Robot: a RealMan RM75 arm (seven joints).
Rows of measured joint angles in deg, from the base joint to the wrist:
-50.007, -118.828, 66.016, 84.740, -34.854, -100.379, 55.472
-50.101, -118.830, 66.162, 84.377, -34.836, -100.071, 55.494
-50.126, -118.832, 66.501, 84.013, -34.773, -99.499, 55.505
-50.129, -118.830, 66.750, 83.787, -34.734, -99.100, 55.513
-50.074, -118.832, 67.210, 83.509, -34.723, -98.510, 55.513
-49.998, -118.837, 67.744, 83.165, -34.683, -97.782, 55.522
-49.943, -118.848, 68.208, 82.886, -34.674, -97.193, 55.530
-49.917, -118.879, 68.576, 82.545, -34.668, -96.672, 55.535
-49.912, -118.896, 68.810, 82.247, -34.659, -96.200, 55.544
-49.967, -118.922, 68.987, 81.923, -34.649, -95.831, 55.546
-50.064, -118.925, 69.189, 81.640, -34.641, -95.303, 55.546
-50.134, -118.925, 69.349, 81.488, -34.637, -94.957, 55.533
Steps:
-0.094, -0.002, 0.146, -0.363, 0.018, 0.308, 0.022
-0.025, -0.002, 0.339, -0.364, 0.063, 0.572, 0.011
-0.003, 0.002, 0.249, -0.226, 0.039, 0.399, 0.008
0.055, -0.002, 0.460, -0.278, 0.011, 0.590, 0.000
0.076, -0.005, 0.534, -0.344, 0.040, 0.728, 0.009
0.055, -0.011, 0.464, -0.279, 0.009, 0.589, 0.008
0.026, -0.031, 0.368, -0.341, 0.006, 0.521, 0.005
0.005, -0.017, 0.234, -0.298, 0.009, 0.472, 0.009
-0.055, -0.026, 0.177, -0.324, 0.010, 0.369, 0.002
-0.097, -0.003, 0.202, -0.283, 0.008, 0.528, 0.000
-0.070, 0.000, 0.160, -0.152, 0.004, 0.346, -0.013

